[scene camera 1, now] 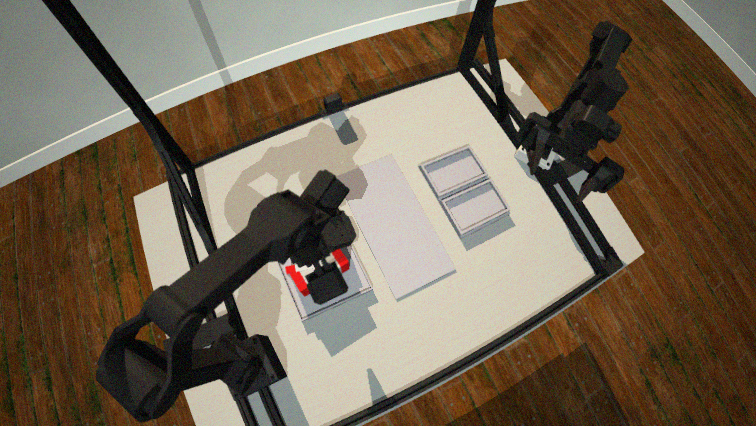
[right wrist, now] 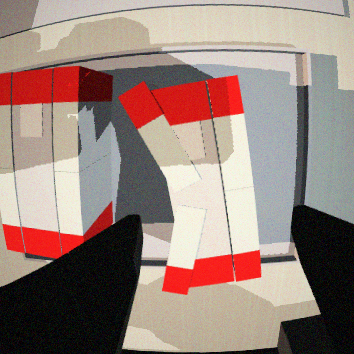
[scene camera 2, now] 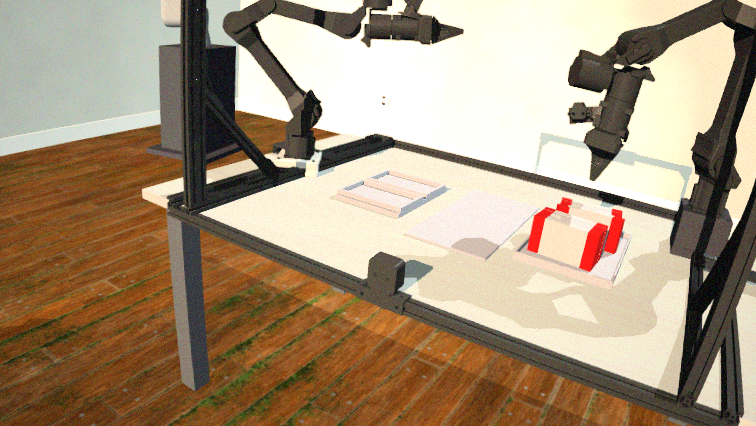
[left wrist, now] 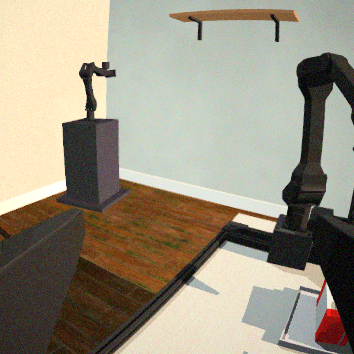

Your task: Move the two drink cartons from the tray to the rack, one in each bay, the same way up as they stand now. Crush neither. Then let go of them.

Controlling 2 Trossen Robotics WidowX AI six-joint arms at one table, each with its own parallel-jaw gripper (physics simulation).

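Frame: origin at the left arm's base, x ahead, y left, z up, level; millimetres.
Seen in the pictures: left gripper, fingertip midpoint: (scene camera 1: 555, 188) (scene camera 2: 461, 30) (left wrist: 203, 225); right gripper, fingertip midpoint: (scene camera 1: 319, 258) (right wrist: 218, 222) (scene camera 2: 594, 178); left arm's base, origin of the base link: (scene camera 2: 298, 155); right arm's base, origin of the base link: (scene camera 1: 245, 367) (scene camera 2: 706, 209) (left wrist: 295, 224).
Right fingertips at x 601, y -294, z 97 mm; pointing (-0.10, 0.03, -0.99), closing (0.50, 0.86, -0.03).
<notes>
Offsets run from my right fingertips to a thing's middle. "spot": to the spot under its first point. Level surfaces: height alone.
Two white drink cartons with red ends sit side by side in the grey tray {dx -20, dy -43, dz -125 mm} (scene camera 1: 358, 276) (right wrist: 274, 158) (left wrist: 298, 324) at the front left of the table. One carton (scene camera 1: 297, 279) (right wrist: 53, 158) is on the left and the other carton {dx +4, dy -11, dz -93 mm} (scene camera 1: 342, 259) (right wrist: 211, 175) is on the right; they also show in scene camera 2 (scene camera 2: 562, 241). My right gripper (scene camera 1: 319, 266) (right wrist: 218, 222) hangs above them, partly open and empty, its fingers straddling the right carton from above. My left gripper (scene camera 1: 533, 161) (scene camera 2: 452, 30) (left wrist: 203, 225) is open and empty, high at the table's far side. The two-bay rack {dx -370, dy +170, dz -123 mm} (scene camera 1: 440, 199) (scene camera 2: 395, 187) stands empty.
A flat pale mat {dz -129 mm} (scene camera 1: 402, 224) (scene camera 2: 473, 220) lies between the tray and the rack. A small dark block {spot: dx -379, dy -245, dz -83 mm} (scene camera 1: 333, 102) (scene camera 2: 386, 275) is fixed to the table edge. Black frame posts stand at the table corners. The right arm (left wrist: 309, 140) rises by the tray.
</notes>
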